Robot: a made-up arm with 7 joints. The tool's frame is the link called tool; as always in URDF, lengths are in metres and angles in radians. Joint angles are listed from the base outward.
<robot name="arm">
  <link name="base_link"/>
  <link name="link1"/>
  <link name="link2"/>
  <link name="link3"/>
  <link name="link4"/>
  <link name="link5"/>
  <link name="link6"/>
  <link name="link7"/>
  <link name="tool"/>
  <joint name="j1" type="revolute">
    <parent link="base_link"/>
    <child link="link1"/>
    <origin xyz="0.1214 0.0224 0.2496" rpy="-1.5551 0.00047 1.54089"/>
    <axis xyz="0 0 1"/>
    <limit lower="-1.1" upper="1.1"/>
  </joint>
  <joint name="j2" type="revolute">
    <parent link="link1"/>
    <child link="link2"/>
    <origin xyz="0.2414 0.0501 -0.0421" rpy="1.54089 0 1.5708"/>
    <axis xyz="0 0 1"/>
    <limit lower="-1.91" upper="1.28"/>
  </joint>
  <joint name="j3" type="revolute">
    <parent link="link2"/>
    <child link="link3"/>
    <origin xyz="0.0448 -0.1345 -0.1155" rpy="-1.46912 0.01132 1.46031"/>
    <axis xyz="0 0 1"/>
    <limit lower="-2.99" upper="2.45"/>
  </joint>
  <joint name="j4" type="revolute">
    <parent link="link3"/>
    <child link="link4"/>
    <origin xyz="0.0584 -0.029 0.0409" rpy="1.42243 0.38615 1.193"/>
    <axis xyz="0 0 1"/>
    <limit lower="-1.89" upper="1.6"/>
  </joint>
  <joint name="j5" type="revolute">
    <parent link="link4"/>
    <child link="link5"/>
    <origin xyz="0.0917 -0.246 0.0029" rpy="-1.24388 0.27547 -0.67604"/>
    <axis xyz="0 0 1"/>
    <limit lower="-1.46" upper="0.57"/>
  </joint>
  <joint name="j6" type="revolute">
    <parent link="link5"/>
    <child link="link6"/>
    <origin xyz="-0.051 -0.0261 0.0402" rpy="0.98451 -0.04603 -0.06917"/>
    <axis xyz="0 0 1"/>
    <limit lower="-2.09" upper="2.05"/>
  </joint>
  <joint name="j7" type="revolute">
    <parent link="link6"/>
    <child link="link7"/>
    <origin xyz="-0.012 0.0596 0.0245" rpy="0 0 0"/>
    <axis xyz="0 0 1"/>
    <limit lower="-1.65" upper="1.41"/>
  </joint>
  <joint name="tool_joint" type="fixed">
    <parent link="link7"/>
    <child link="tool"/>
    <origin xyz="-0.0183 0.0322 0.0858" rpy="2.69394 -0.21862 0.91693"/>
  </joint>
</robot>
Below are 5 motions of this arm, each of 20 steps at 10 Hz.
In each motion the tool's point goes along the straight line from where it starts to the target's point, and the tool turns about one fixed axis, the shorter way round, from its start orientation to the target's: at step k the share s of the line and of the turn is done. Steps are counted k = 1, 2, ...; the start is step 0. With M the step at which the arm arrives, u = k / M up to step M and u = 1 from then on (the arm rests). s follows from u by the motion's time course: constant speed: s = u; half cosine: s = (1 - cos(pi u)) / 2; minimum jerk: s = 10 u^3 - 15 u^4 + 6 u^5.
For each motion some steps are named. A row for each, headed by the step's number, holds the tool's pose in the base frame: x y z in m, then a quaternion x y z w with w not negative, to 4 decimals.
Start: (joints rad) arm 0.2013 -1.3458 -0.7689 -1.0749 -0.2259 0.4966 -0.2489
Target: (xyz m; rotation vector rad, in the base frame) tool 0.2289 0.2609 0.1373 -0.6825 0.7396 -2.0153
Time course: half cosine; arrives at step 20
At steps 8, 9, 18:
8: 0.2769 0.3226 0.1833 -0.0182 0.3032 -0.4798 0.8231
9: 0.2713 0.3154 0.1780 -0.0500 0.3078 -0.5288 0.7894
18: 0.2307 0.2632 0.1390 -0.2651 0.2985 -0.7998 0.4482

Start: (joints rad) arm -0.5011 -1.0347 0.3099 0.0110 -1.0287 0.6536 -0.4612
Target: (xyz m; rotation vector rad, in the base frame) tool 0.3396 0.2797 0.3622 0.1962 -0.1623 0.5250
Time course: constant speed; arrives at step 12
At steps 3, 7, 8, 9, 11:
3: 0.2736 0.1398 0.2658 -0.2220 0.5911 -0.0817 0.7711
7: 0.3030 0.2020 0.3087 -0.0872 0.3196 0.0779 0.9403
8: 0.3103 0.2175 0.3194 -0.0506 0.2427 0.1169 0.9617
9: 0.3176 0.2331 0.3301 -0.0136 0.1635 0.1549 0.9742
11: 0.3323 0.2642 0.3515 0.0604 0.0014 0.2261 0.9722

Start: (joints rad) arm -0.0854 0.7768 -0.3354 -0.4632 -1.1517 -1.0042 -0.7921
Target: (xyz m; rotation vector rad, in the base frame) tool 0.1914 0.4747 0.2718 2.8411 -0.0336 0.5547
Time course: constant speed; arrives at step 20
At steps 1, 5, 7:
1: 0.0351 0.2942 0.0993 0.7270 0.6291 0.2575 0.0970
5: 0.0680 0.3322 0.1356 0.8149 0.5102 0.2533 0.1071
7: 0.0845 0.3512 0.1537 0.8522 0.4464 0.2491 0.1113

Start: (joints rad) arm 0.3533 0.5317 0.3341 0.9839 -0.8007 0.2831 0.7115
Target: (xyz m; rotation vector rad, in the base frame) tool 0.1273 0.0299 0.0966 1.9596 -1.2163 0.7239
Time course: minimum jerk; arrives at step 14
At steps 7, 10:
7: 0.1533 0.0391 0.1403 0.7674 -0.2812 0.3408 0.4647
10: 0.1348 0.0326 0.1092 0.7649 -0.4178 0.2993 0.3884

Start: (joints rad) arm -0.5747 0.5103 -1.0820 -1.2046 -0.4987 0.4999 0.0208
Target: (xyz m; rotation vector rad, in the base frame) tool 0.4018 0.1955 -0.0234 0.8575 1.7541 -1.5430
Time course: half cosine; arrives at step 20
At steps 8, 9, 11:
8: 0.3233 0.3191 0.1493 0.2073 0.9009 -0.2482 0.2896
9: 0.3324 0.3047 0.1291 0.2236 0.8817 -0.2914 0.2962
11: 0.3512 0.2751 0.0879 0.2554 0.8353 -0.3776 0.3073

